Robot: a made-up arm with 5 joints.
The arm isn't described. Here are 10 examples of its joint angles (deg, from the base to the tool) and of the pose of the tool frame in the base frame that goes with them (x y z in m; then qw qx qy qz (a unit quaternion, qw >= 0)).
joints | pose
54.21 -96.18 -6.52 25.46 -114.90 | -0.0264 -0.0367 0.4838 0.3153 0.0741 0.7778 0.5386
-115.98 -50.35 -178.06 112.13 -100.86 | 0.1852 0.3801 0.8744 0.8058 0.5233 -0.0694 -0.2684
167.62 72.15 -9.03 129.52 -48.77 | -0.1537 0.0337 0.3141 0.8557 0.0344 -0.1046 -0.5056
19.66 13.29 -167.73 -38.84 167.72 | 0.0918 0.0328 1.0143 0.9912 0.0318 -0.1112 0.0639
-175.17 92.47 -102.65 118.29 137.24 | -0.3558 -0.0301 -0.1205 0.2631 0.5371 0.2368 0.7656
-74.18 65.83 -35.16 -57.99 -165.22 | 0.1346 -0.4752 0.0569 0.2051 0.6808 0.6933 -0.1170
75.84 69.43 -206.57 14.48 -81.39 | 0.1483 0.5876 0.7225 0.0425 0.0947 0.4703 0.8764
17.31 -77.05 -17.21 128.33 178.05 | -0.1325 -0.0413 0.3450 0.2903 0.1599 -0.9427 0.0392
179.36 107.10 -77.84 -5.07 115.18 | -0.3486 0.0039 -0.3395 0.1133 0.8284 0.5195 0.1763
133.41 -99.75 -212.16 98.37 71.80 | 0.5066 -0.5355 0.1220 0.9344 0.2478 0.1478 0.2089
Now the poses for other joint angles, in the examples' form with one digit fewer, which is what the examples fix.
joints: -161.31 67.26 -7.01 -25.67 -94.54
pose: -0.230 -0.078 0.017 0.234 -0.797 0.525 -0.183
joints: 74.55 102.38 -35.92 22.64 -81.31
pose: 0.016 0.056 -0.156 0.041 -0.149 -0.697 0.700
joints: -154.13 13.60 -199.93 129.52 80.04
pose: -0.236 -0.115 0.914 0.287 -0.400 -0.783 0.380
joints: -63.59 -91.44 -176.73 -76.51 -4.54
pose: -0.270 0.544 0.132 0.075 -0.862 0.488 0.110
